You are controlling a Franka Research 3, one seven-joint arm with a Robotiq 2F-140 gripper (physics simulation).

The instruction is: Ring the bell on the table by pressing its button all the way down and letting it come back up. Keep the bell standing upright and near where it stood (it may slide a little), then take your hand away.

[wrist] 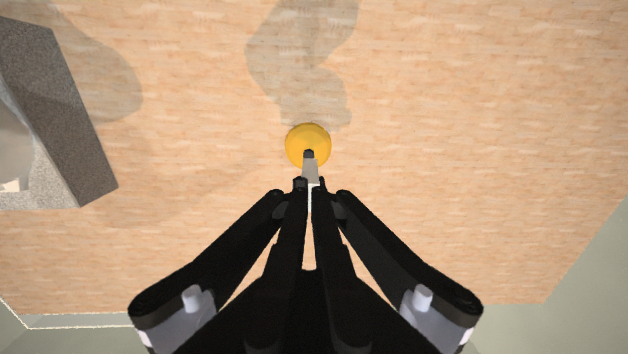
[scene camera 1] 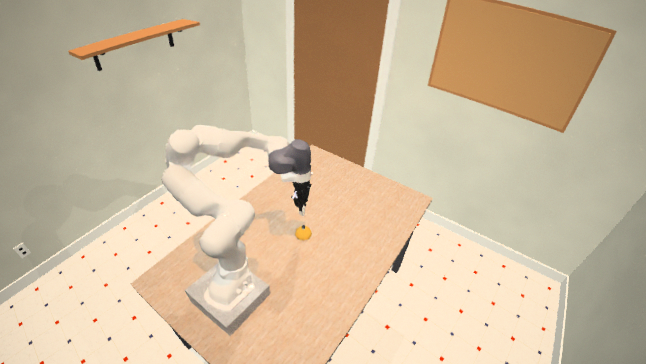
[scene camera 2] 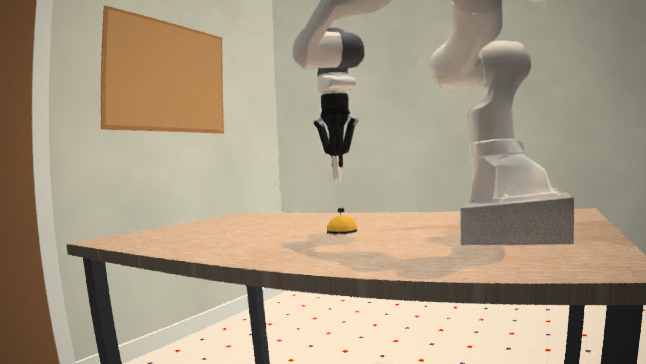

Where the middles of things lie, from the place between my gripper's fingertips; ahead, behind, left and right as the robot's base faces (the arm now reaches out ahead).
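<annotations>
Yellow dome bell [wrist: 308, 135]: my hand 1 cm to the left of it, 11 cm above it.
</annotations>
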